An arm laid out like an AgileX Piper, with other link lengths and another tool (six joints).
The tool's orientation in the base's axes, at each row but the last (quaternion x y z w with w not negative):
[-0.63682, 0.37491, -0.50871, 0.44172]
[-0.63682, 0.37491, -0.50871, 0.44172]
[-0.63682, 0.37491, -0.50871, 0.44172]
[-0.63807, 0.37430, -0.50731, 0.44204]
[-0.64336, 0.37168, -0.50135, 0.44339]
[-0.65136, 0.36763, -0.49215, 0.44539]
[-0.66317, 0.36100, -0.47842, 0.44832]
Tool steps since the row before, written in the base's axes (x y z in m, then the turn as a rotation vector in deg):
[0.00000, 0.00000, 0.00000, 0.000, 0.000, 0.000]
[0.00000, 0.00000, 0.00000, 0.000, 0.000, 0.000]
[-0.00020, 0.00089, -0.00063, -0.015, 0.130, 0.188]
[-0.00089, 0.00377, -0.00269, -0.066, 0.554, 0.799]
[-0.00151, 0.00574, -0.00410, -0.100, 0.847, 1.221]
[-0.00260, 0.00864, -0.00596, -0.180, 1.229, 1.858]
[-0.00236, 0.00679, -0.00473, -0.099, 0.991, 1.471]
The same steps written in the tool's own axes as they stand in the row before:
[0.00000, 0.00000, 0.00000, 0.000, 0.000, 0.000]
[0.00000, 0.00000, 0.00000, 0.000, 0.000, 0.000]
[-0.00106, 0.00031, 0.00002, -0.064, -0.220, -0.008]
[-0.00453, 0.00132, 0.00008, -0.274, -0.935, -0.038]
[-0.00692, 0.00202, 0.00009, -0.419, -1.428, -0.057]
[-0.01043, 0.00284, 0.00008, -0.589, -2.152, -0.127]
[-0.00830, 0.00227, 0.00009, -0.470, -1.712, -0.054]

